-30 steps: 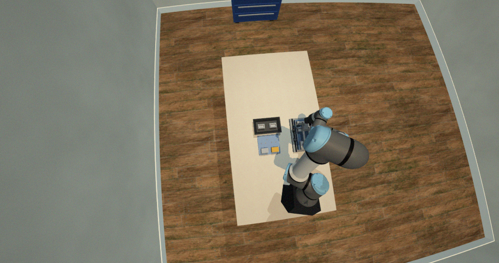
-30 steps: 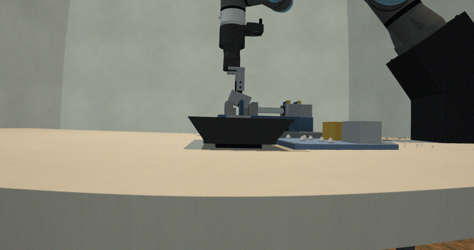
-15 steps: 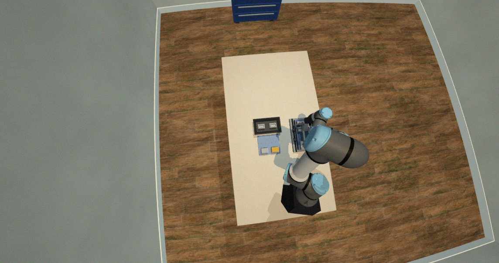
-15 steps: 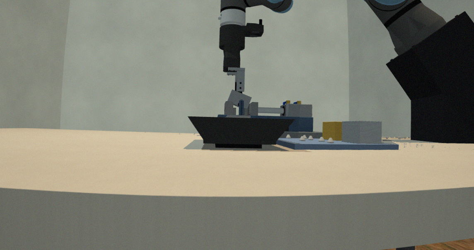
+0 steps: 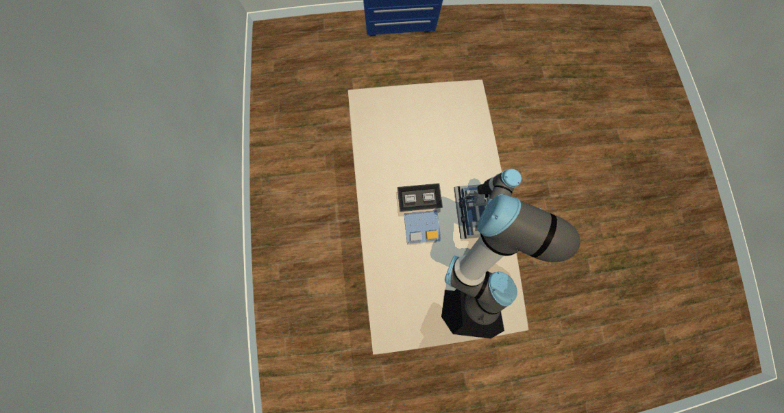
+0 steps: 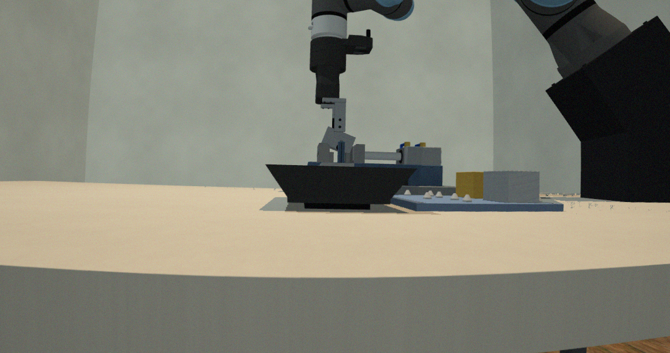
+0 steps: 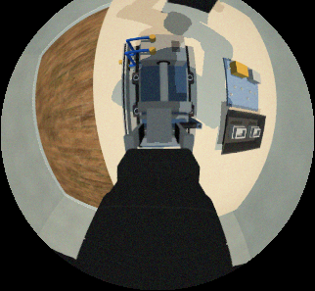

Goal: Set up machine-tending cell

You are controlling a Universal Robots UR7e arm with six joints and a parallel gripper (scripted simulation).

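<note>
My hand is 70 mm past the vise, 20 mm to the right of it and 100 mm above it. Round my hand: hose end block 160 mm behind, 40 mm to the left, 60 mm below; brass blank 130 mm behind, 290 mm to the left, 110 mm below.
</note>
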